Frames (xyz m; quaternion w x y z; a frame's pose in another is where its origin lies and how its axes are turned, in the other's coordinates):
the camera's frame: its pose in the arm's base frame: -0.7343 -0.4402 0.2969 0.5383 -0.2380 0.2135 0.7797
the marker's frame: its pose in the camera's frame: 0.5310 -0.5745 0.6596 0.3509 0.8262 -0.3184 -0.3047
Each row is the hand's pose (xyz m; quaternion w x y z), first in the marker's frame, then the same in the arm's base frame.
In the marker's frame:
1: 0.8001 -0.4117 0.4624 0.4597 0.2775 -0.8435 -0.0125
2: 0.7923 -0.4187 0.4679 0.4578 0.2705 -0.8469 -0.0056
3: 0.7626 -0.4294 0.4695 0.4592 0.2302 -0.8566 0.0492
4: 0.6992 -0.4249 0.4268 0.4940 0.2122 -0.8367 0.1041
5: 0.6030 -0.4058 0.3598 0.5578 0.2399 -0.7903 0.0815
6: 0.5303 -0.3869 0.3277 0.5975 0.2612 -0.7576 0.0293
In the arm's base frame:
1: 0.0890 0.4417 -0.3933 0.5676 0.4437 -0.3552 -0.5957
2: 0.0848 0.4307 -0.3938 0.5716 0.4411 -0.3623 -0.5894
3: 0.0642 0.4094 -0.3828 0.5986 0.4402 -0.3985 -0.5377
4: 0.0033 0.4094 -0.3364 0.6226 0.4726 -0.3983 -0.4800
5: -0.0845 0.4161 -0.2567 0.6298 0.5153 -0.3234 -0.4830
6: -0.1362 0.4091 -0.1938 0.6305 0.5265 -0.2533 -0.5110

